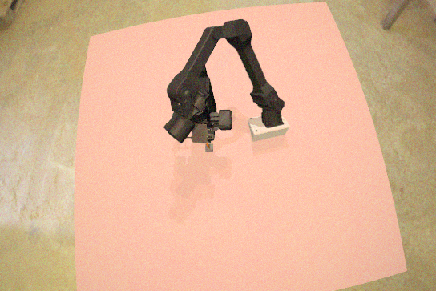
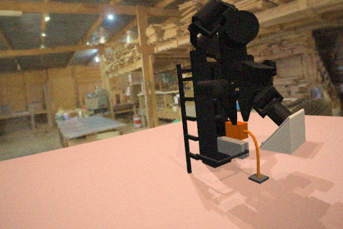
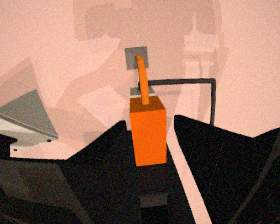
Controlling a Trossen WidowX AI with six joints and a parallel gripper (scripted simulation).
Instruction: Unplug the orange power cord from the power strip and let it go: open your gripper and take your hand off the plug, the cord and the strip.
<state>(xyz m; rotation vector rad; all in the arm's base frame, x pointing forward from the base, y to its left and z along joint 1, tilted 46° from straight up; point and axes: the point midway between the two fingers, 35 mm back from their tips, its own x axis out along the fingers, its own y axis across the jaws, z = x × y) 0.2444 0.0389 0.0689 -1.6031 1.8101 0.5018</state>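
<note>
Right now my gripper tip is 30 mm to the left of the orange plug and 10 mm above it. Round my gripper tip: grey pad 110 mm below, 40 mm to the left, 10 mm ahead.
</note>
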